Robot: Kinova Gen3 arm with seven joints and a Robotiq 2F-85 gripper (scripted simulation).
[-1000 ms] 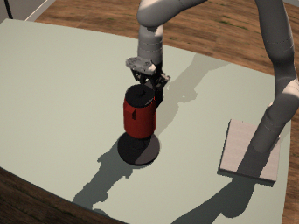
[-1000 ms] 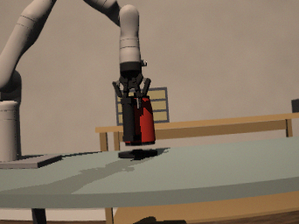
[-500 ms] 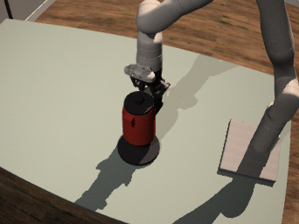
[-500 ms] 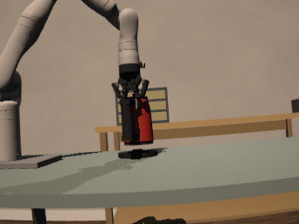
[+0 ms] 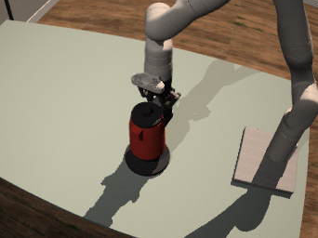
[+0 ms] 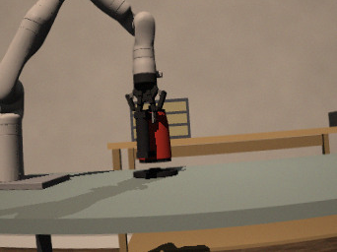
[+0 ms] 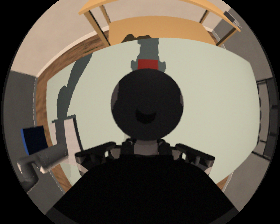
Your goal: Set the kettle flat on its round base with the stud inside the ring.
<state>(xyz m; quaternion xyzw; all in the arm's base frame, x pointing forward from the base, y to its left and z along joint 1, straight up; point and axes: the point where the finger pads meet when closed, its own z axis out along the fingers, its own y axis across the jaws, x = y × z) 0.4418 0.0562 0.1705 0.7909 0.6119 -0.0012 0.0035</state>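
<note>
The red kettle is 50 mm below my hand, 30 mm to the left of it and 10 mm ahead of it. Round my hand: round dark base 180 mm below, 70 mm to the left, 10 mm ahead.
</note>
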